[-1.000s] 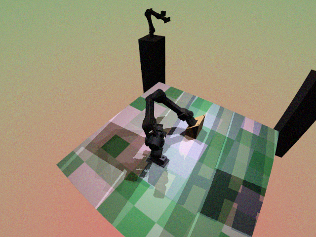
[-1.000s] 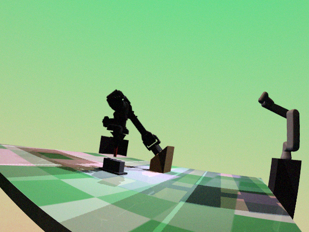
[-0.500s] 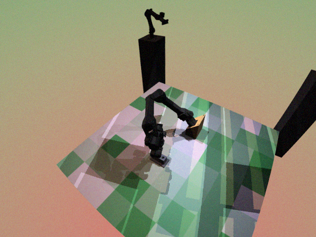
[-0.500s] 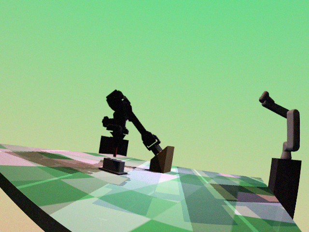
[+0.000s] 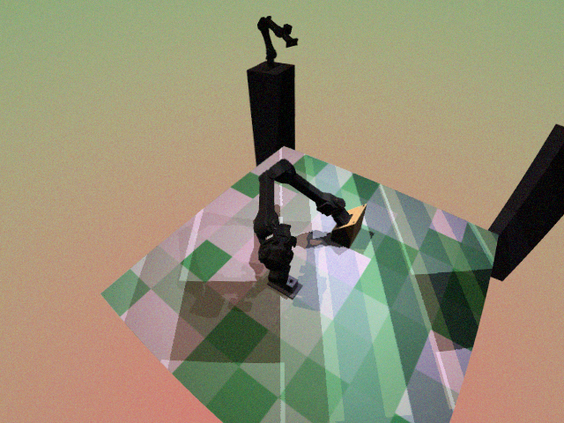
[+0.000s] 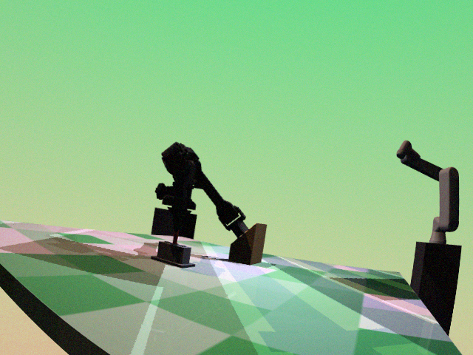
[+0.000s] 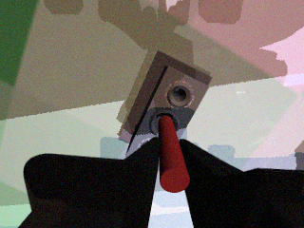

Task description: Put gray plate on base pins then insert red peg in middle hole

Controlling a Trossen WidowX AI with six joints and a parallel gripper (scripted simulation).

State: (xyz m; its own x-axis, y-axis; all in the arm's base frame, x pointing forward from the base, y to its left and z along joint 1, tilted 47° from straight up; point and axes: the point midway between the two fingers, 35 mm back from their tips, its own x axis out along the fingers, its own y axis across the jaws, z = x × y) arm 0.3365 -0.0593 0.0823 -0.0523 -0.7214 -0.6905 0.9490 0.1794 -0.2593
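Right now the red peg is right at my gripper tip. From my gripper tip the other things lie so: gray plate 50 mm below.
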